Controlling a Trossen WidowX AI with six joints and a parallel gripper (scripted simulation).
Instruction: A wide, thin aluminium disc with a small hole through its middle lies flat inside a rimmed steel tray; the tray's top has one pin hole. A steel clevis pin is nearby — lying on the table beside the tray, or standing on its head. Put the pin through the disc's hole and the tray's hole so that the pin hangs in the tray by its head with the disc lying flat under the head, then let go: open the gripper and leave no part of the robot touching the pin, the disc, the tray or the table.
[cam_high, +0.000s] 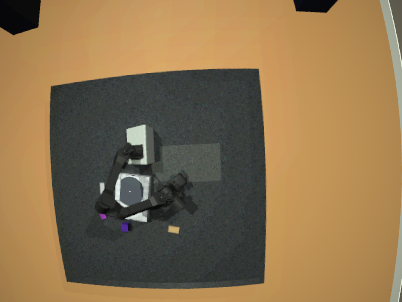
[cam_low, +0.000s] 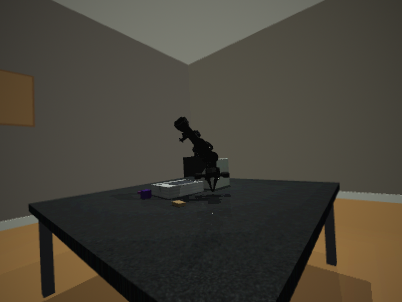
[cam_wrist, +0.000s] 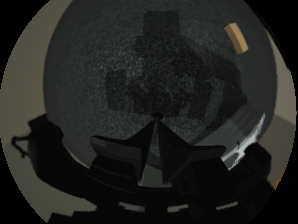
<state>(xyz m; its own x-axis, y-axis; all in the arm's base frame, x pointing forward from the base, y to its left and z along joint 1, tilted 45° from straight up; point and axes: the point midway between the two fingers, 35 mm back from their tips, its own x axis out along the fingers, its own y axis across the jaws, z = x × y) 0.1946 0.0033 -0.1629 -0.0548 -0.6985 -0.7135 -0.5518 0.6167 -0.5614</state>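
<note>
My gripper tip is now 230 mm to the left of the grey aluminium disc and 40 mm below it. Also, from my gripper tip: steel clevis pin (10 mm to the right, 10 mm behind, 10 mm above); rimmed steel tray (220 mm to the right, 40 mm ahead, 20 mm above); purple cube (300 mm to the right, 210 mm ahead).
</note>
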